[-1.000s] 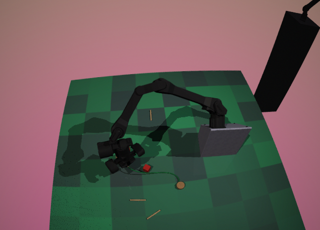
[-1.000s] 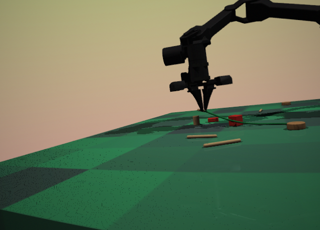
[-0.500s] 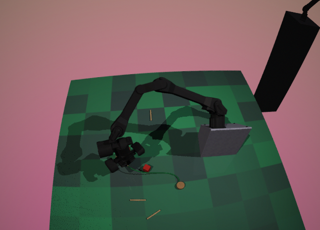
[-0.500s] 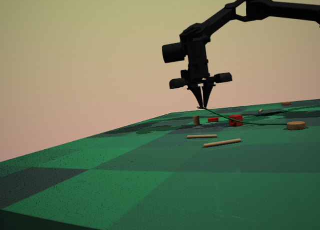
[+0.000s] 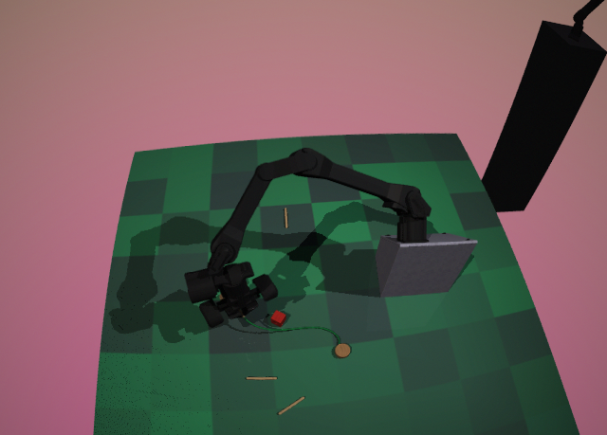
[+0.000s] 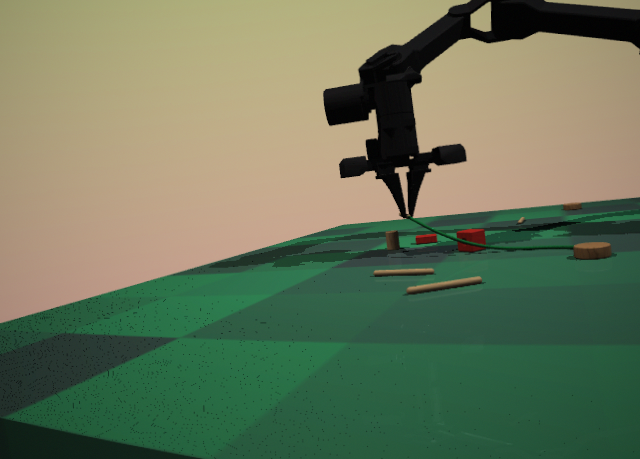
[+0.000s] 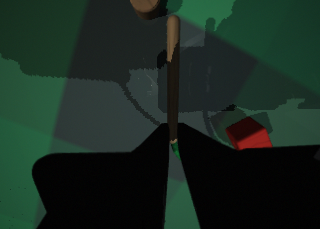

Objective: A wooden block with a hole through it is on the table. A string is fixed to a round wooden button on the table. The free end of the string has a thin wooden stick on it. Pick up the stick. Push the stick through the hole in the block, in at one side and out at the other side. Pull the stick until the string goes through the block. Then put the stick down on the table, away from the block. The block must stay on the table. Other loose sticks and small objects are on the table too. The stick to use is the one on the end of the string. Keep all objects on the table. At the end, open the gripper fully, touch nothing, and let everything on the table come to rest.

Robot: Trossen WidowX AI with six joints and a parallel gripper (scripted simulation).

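Right now my gripper tip is 50 mm short of the wooden peg, 70 mm to the left of it and 40 mm above it. From my gripper tip the other things lie so: round wooden button: 250 mm behind, 100 mm to the left, 50 mm below; then thin wooden stick: 10 mm ahead, 10 mm to the right; then flat red piece: 10 mm ahead, 130 mm to the right, 50 mm below.
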